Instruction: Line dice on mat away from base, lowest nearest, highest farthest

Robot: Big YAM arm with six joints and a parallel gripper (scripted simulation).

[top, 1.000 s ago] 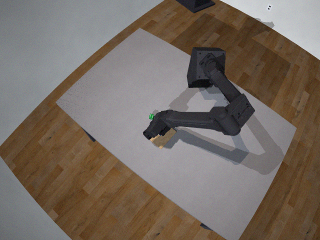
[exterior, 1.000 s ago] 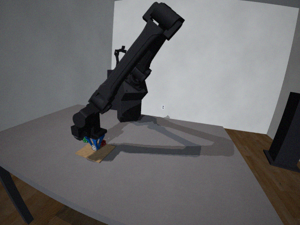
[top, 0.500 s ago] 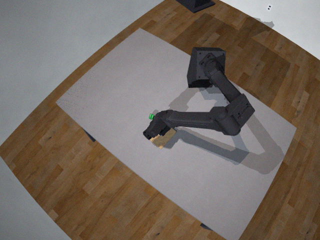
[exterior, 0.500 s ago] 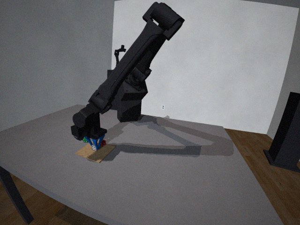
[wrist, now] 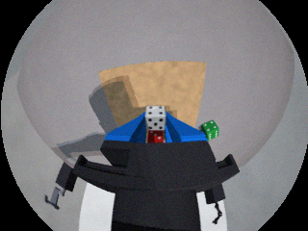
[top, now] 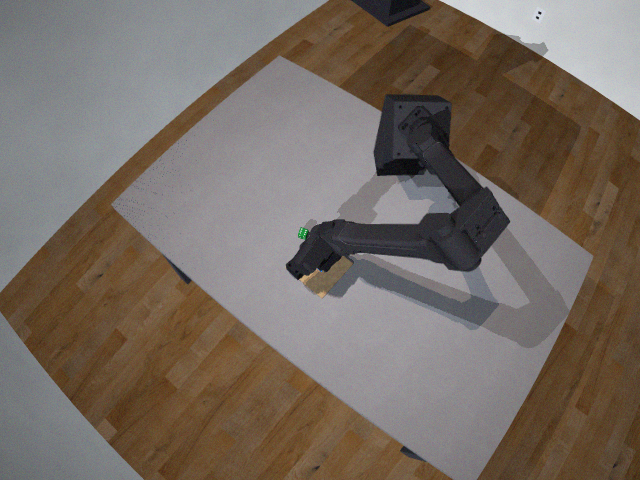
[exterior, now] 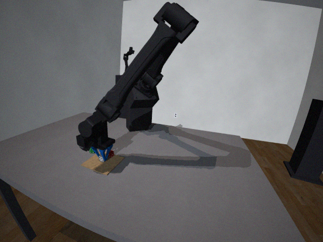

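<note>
My gripper is now right at the white die. Round my hand: tan mat 2 cm below; then red die 5 cm behind, 1 cm to the right; then green die 2 cm behind, 11 cm to the right, 1 cm below.
</note>
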